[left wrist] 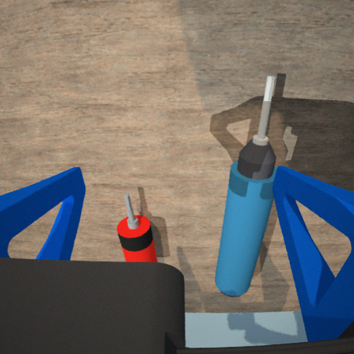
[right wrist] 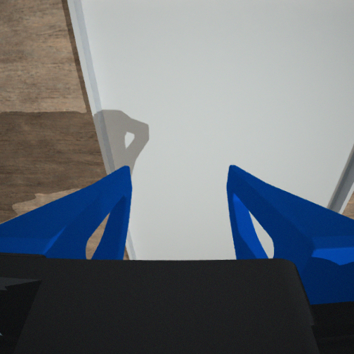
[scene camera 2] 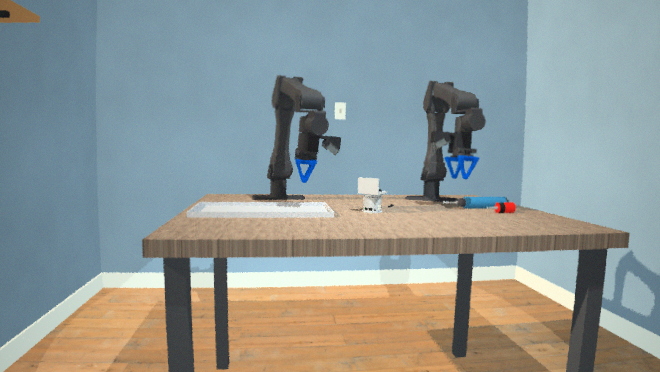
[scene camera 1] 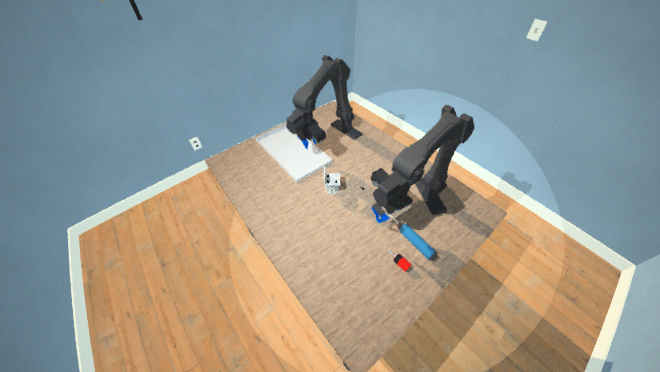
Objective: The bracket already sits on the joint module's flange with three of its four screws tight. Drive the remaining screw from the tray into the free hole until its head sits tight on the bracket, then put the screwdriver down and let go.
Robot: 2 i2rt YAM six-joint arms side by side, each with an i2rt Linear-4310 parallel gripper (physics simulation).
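Where they show: left gripper, between the fingertips: (scene camera 2: pixel 459 178) (scene camera 1: pixel 387 215); right gripper, between the fingertips: (scene camera 2: pixel 303 181) (scene camera 1: pixel 310 145); left arm's base, origin of its link: (scene camera 2: pixel 431 200) (scene camera 1: pixel 429 196); right arm's base, origin of its link: (scene camera 2: pixel 278 198) (scene camera 1: pixel 346 129).
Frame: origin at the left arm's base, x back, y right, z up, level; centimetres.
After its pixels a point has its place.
Note:
A screwdriver with a thick blue handle (scene camera 1: pixel 417 241) {x -16.9, y -21.5, z 3.8 cm} (scene camera 2: pixel 484 202) {x -18.4, y -20.6, z 2.3 cm} (left wrist: pixel 245 230) lies on the table. My left gripper (scene camera 2: pixel 460 176) {x -26.5, y -12.0, z 10.7 cm} (left wrist: pixel 178 177) is open and empty above the table; in its wrist view the blue handle lies below, close beside the finger at the picture's right. The white bracket (scene camera 1: pixel 333 180) {x -41.4, y 13.1, z 6.6 cm} (scene camera 2: pixel 368 185) {x -45.3, y 14.6, z 8.7 cm} sits on the joint module (scene camera 1: pixel 331 189) {x -42.8, y 11.4, z 2.8 cm} (scene camera 2: pixel 372 204) {x -44.6, y 13.4, z 2.8 cm}, upright mid-table; its screws are too small to tell. A small dark piece, screw-like (scene camera 1: pixel 362 188) {x -28.5, y 10.5, z 0.8 cm} (scene camera 2: pixel 390 205) {x -28.7, y 10.8, z 0.6 cm}, lies beside it. My right gripper (scene camera 2: pixel 305 181) {x -47.8, y 35.4, z 9.3 cm} (right wrist: pixel 178 176) is partly open and empty above the tray (scene camera 1: pixel 290 157) {x -58.5, y 39.4, z 0.4 cm} (scene camera 2: pixel 260 214) {x -67.1, y 40.5, z 0.9 cm} (right wrist: pixel 225 75).
A shorter red tool with a black band (scene camera 1: pixel 402 263) {x -25.5, y -28.1, z 3.1 cm} (scene camera 2: pixel 506 207) {x -26.7, y -27.5, z 2.0 cm} (left wrist: pixel 137 240) and a thin metal shaft lies beside the blue screwdriver, nearer the table's front. The white tray has low raised rims and stands left of the joint module in both scene views.

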